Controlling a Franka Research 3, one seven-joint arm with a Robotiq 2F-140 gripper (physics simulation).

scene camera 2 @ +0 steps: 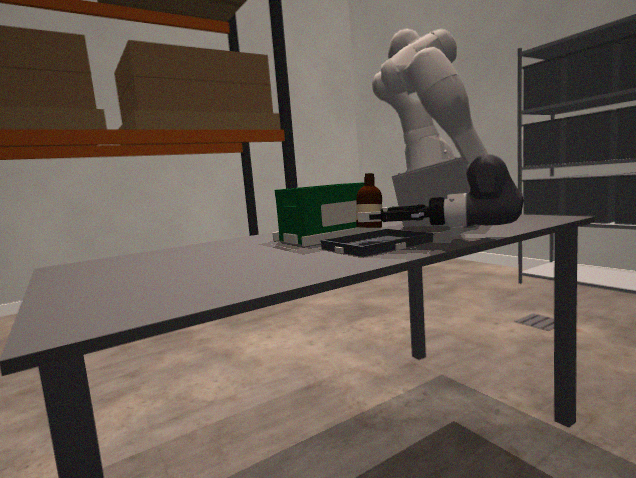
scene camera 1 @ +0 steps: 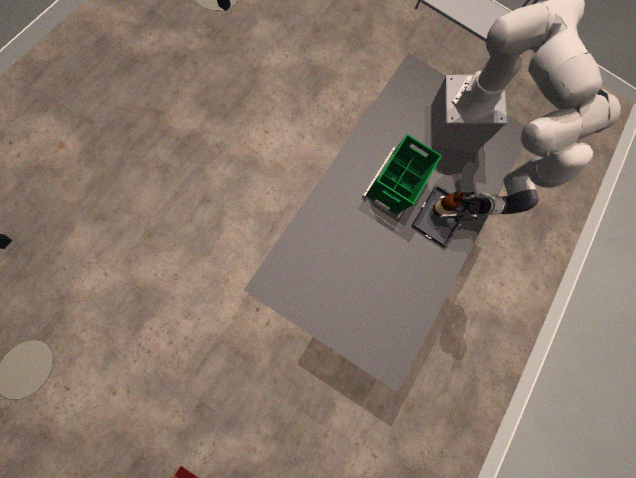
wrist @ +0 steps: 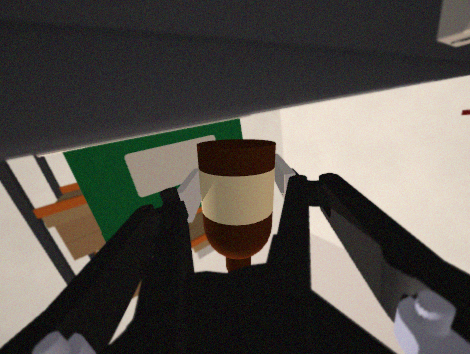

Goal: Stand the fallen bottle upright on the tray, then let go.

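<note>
The brown bottle [scene camera 1: 452,201] [scene camera 2: 369,197] [wrist: 237,197] with a cream label stands upright in my grip, neck up in scene camera 2. My gripper [scene camera 1: 446,207] [scene camera 2: 374,216] [wrist: 236,172] is level and shut on the bottle around its label. The black tray [scene camera 1: 432,231] [scene camera 2: 364,250] [wrist: 225,65] lies on the table under the bottle. The bottle's base appears slightly above the tray's back rim in scene camera 2. The tray's wall fills the top of the wrist view. Whether the base touches the tray floor cannot be told for certain.
A green crate [scene camera 1: 389,201] [scene camera 2: 300,208] [wrist: 100,200] with compartments stands close beside the tray, beyond the bottle from my gripper. Both stand on the grey table [scene camera 1: 349,282] [scene camera 2: 179,287]. The robot's base block [scene camera 1: 475,100] stands behind. An orange-beamed rack [scene camera 2: 154,136] stands beyond the table.
</note>
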